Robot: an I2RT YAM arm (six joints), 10 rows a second.
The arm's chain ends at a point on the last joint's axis. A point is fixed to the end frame.
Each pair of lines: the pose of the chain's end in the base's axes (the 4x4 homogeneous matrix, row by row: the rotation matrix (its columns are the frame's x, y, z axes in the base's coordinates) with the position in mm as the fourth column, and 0 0 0 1 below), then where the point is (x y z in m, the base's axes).
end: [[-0.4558 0.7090 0.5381 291.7], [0.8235 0.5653 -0.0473 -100.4], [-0.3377 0.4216 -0.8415 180.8], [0 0 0 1]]
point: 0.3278 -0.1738 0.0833
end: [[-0.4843 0.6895 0.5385 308.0], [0.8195 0.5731 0.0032 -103.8], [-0.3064 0.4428 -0.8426 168.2], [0 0 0 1]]
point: 0.3466 -0.1722 0.0680
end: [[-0.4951 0.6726 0.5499 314.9], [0.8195 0.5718 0.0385 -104.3], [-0.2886 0.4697 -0.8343 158.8], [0 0 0 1]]
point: 0.3561 -0.1689 0.0571
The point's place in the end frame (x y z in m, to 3 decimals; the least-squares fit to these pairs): -0.044 -0.057 0.105
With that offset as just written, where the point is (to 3 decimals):
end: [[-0.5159 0.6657 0.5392 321.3], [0.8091 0.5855 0.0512 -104.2], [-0.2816 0.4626 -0.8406 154.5], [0 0 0 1]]
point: 0.363 -0.168 0.052
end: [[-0.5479 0.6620 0.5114 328.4], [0.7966 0.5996 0.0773 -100.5], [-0.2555 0.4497 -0.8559 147.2], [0 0 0 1]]
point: 0.368 -0.162 0.043
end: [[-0.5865 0.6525 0.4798 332.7], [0.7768 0.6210 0.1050 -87.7], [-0.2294 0.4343 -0.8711 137.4], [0 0 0 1]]
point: 0.372 -0.146 0.031
